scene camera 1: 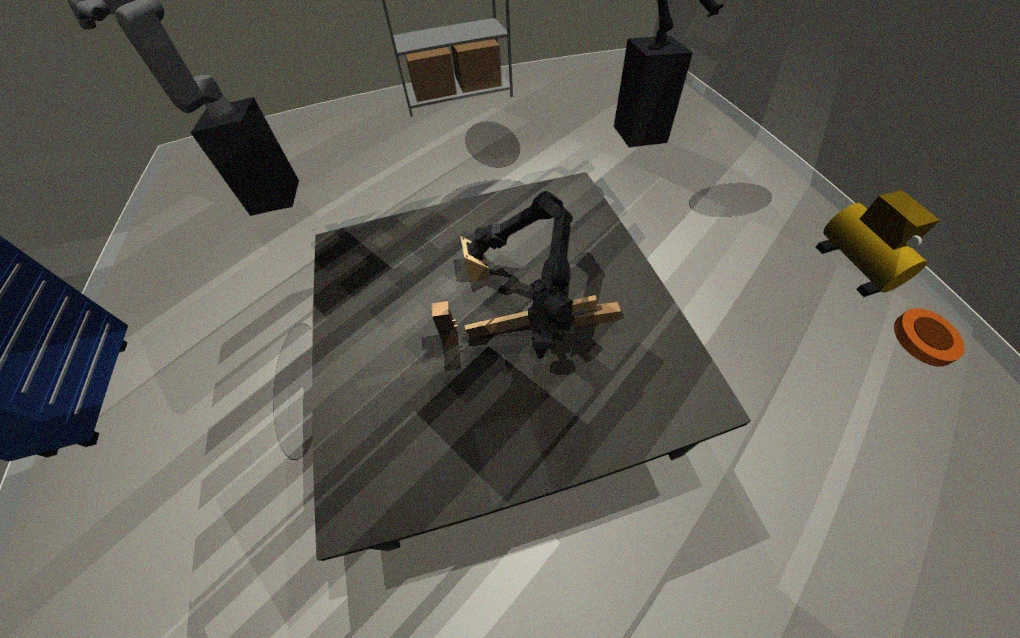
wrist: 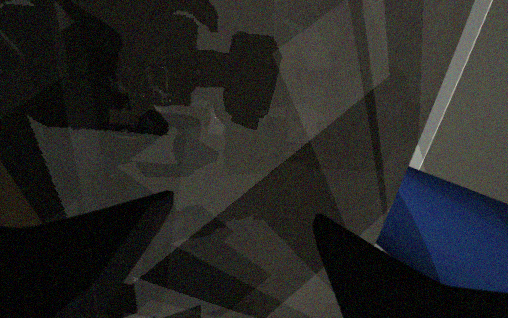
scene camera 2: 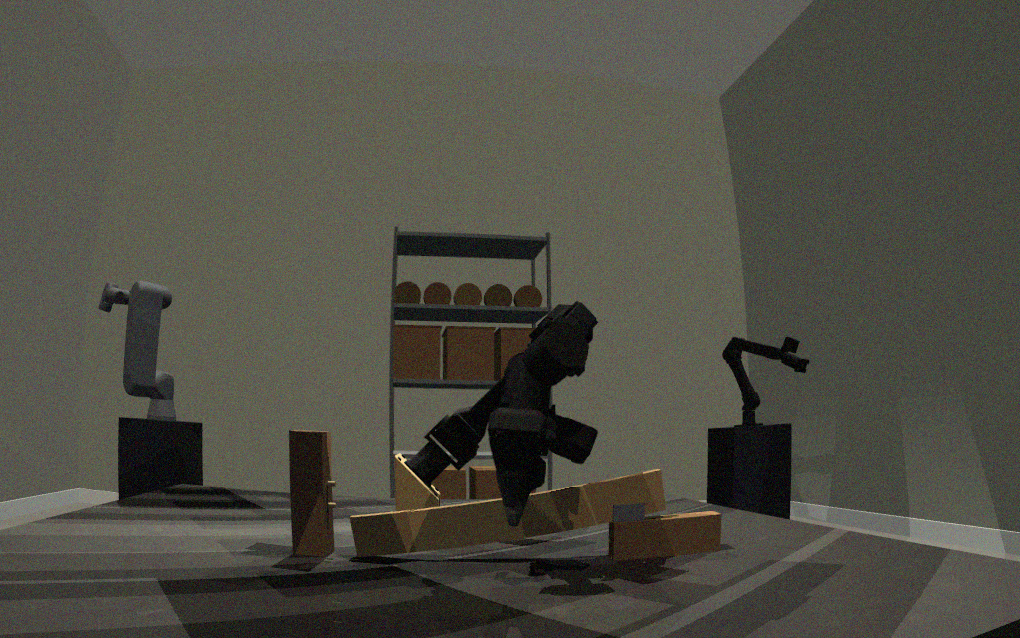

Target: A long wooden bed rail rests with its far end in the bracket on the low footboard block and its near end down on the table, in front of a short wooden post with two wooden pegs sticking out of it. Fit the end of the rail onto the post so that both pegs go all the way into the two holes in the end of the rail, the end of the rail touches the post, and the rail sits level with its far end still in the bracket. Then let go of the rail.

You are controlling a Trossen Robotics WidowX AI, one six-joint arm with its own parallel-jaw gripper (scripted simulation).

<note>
My gripper is open, with nothing in its grasp. Also in view: a long wooden rail and an upright post.
My gripper shows as well in scene camera 1 and in the wrist view.
</note>
